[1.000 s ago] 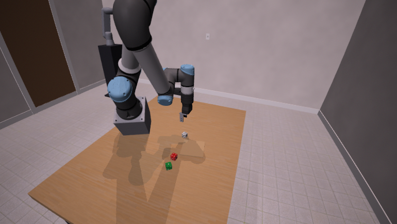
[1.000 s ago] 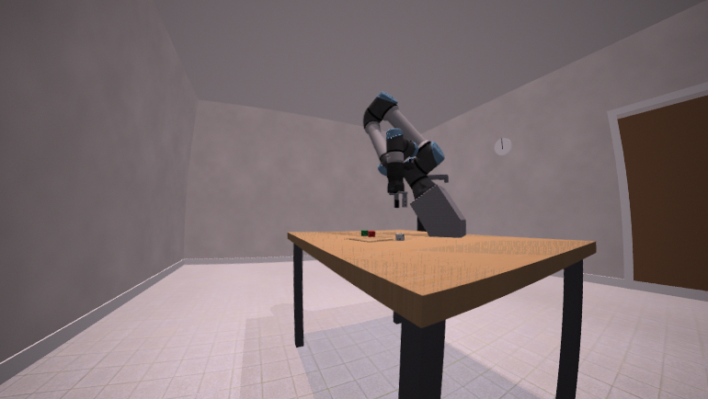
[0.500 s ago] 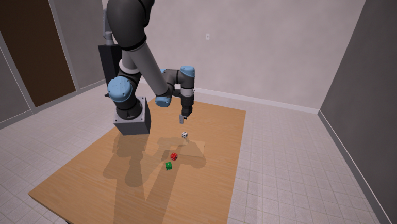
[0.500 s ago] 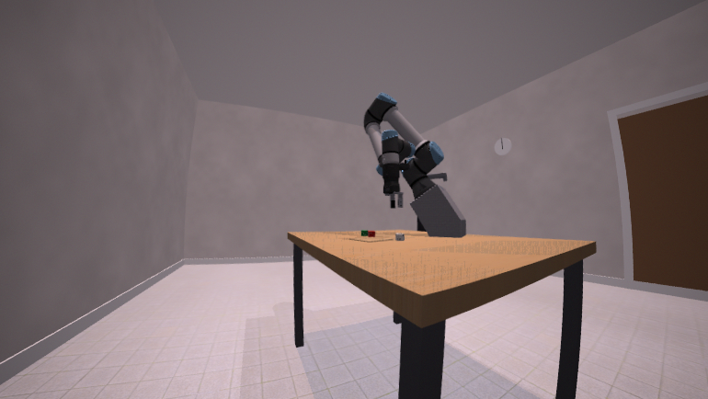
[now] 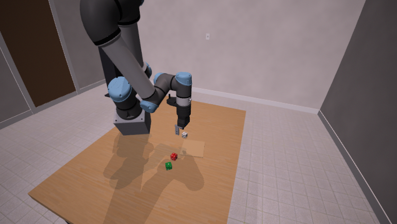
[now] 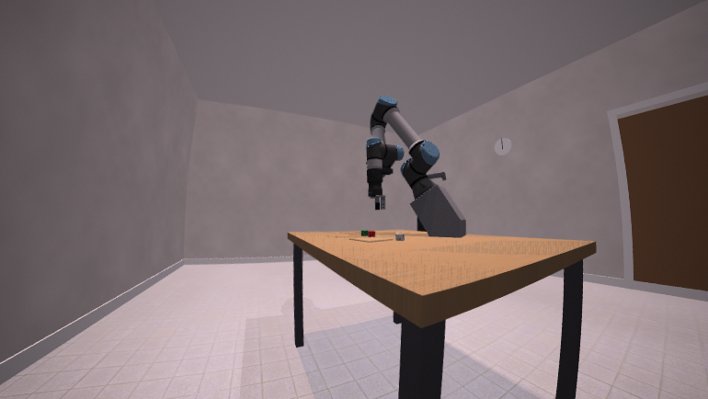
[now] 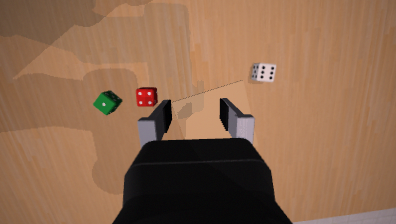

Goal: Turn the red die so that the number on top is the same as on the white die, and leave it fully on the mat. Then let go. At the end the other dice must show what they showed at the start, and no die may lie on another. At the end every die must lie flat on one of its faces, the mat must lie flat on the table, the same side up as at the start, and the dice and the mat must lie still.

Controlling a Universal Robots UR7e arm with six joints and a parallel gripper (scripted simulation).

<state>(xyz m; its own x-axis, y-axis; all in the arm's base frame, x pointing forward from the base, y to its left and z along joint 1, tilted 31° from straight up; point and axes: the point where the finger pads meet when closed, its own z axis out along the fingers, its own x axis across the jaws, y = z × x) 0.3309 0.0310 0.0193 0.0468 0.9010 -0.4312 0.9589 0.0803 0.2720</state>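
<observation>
The red die is 80 mm to the right of my hand and 140 mm below it. From my hand the other things lie so: white die (30 mm behind, 120 mm to the left, 140 mm below); then green die (10 mm ahead, 160 mm to the right, 140 mm below); then tan mat (70 mm ahead, 40 mm to the left, 150 mm below).
</observation>
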